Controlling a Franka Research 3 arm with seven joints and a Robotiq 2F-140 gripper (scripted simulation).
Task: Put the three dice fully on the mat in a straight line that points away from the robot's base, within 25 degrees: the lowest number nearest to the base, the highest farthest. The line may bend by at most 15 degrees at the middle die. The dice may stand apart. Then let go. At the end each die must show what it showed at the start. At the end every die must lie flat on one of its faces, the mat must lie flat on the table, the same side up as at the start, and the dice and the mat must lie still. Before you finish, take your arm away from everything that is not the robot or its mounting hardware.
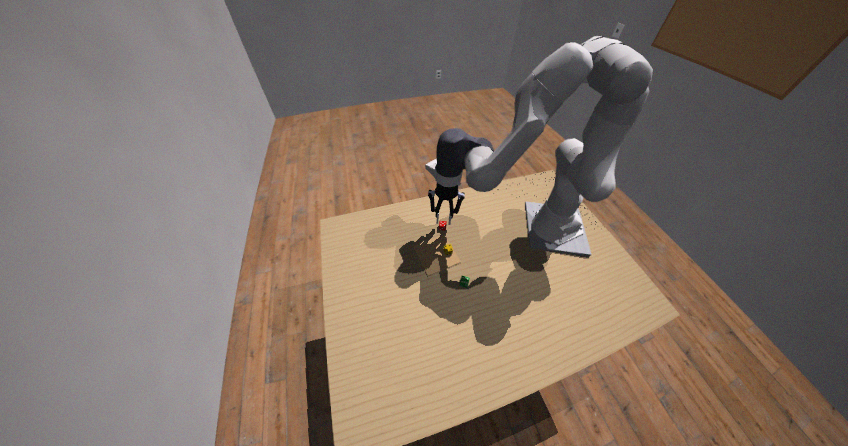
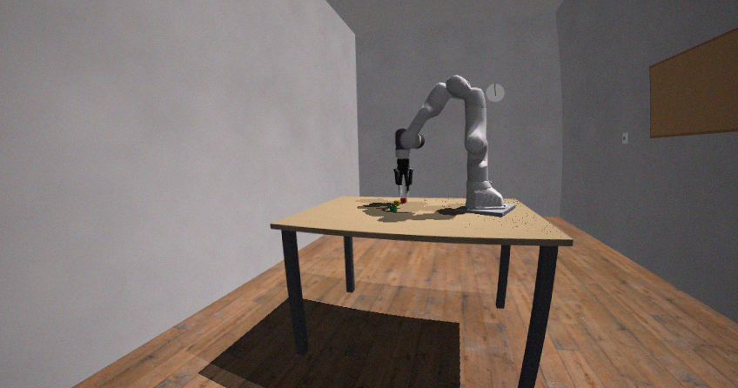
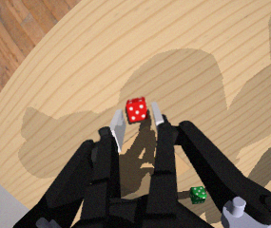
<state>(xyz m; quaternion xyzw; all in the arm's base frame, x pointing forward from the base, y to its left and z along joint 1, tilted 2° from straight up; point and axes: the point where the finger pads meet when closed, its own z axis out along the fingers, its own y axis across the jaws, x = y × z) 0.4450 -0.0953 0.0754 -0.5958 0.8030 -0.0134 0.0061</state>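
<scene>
My gripper is now 60 mm above the red die. The rest, counted from my hand: yellow die: 10 mm ahead, 120 mm to the left, 50 mm below; green die: 20 mm behind, 260 mm to the left, 60 mm below; tan mat: 50 mm ahead, 120 mm to the left, 70 mm below.
</scene>
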